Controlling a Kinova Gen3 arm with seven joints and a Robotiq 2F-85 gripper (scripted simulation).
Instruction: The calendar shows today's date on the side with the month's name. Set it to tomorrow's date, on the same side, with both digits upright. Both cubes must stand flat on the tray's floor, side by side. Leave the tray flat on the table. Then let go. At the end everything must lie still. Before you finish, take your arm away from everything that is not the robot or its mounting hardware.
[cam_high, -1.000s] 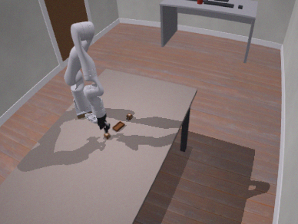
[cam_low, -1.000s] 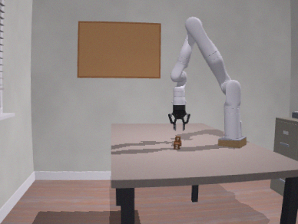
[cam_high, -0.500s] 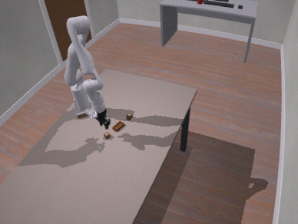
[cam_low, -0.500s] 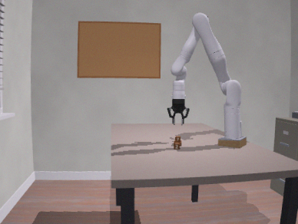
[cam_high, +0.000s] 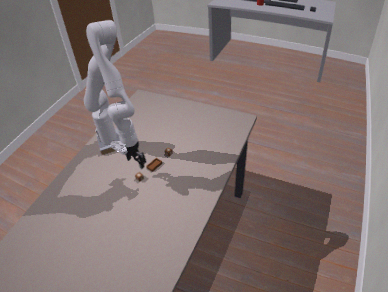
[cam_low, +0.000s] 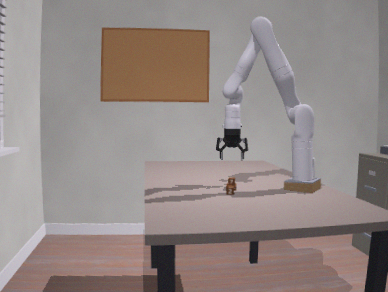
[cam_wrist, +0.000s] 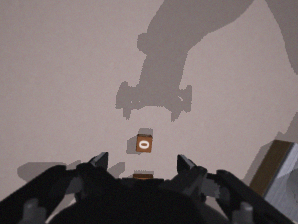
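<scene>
Now: the digit cube 190 mm to the left of my hand, 100 mm below it and 90 mm ahead of it. From my hand the other things lie so: brown number cube 100 mm below; then brown calendar tray 110 mm below, 100 mm to the left, 40 mm ahead.
</scene>
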